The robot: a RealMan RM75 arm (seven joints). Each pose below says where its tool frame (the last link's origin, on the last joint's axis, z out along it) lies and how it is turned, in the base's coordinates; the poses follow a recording.
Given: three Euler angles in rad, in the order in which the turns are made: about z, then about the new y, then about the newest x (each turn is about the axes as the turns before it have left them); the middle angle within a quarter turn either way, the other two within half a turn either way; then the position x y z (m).
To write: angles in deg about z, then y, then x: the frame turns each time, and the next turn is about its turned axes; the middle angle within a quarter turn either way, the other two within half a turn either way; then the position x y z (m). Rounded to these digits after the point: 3 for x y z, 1 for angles.
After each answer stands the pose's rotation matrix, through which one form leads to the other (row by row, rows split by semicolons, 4 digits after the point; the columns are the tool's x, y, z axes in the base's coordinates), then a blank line. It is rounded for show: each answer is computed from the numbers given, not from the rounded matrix.
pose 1, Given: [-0.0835 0.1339 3.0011 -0.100 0.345 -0.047]
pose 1, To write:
[-4.8 7.7 172.0 -0.100 0.345 -0.047]
0.9876 -0.0640 -0.1434; -0.0827 -0.9883 -0.1285; -0.1335 0.1388 -0.9813

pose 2, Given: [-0.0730 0.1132 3.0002 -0.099 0.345 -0.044]
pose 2, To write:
[-4.2 6.5 171.9 -0.099 0.345 -0.044]
0.9910 -0.0563 -0.1218; -0.0725 -0.9885 -0.1324; -0.1130 0.1400 -0.9837

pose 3, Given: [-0.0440 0.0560 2.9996 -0.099 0.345 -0.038]
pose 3, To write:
[-2.5 3.2 171.9 -0.099 0.345 -0.038]
0.9975 -0.0356 -0.0616; -0.0439 -0.9893 -0.1389; -0.0560 0.1413 -0.9884

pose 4, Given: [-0.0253 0.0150 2.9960 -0.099 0.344 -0.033]
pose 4, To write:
[-1.4 0.9 171.7 -0.099 0.344 -0.033]
0.9996 -0.0229 -0.0185; -0.0253 -0.9892 -0.1447; -0.0150 0.1451 -0.9893

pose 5, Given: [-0.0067 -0.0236 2.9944 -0.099 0.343 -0.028]
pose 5, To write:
[-0.4 -1.4 171.6 -0.099 0.343 -0.028]
0.9997 -0.0101 0.0224; -0.0067 -0.9891 -0.1468; 0.0236 0.1466 -0.9889

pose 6, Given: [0.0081 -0.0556 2.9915 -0.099 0.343 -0.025]
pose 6, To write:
[0.5 -3.2 171.4 -0.099 0.343 -0.025]
0.9984 -0.0003 0.0562; 0.0081 -0.9888 -0.1491; 0.0556 0.1493 -0.9872

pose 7, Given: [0.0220 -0.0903 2.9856 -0.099 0.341 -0.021]
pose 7, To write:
[1.3 -5.2 171.1 -0.099 0.341 -0.021]
0.9957 0.0077 0.0925; 0.0219 -0.9879 -0.1534; 0.0902 0.1547 -0.9838

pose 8, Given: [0.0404 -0.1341 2.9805 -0.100 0.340 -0.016]
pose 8, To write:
[2.3 -7.7 170.8 -0.100 0.340 -0.016]
0.9902 0.0184 0.1383; 0.0400 -0.9871 -0.1549; 0.1337 0.1590 -0.9782

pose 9, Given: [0.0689 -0.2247 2.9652 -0.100 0.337 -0.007]
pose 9, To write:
[3.9 -12.9 169.9 -0.100 0.337 -0.007]
0.9725 0.0288 0.2309; 0.0671 -0.9848 -0.1600; 0.2228 0.1711 -0.9597

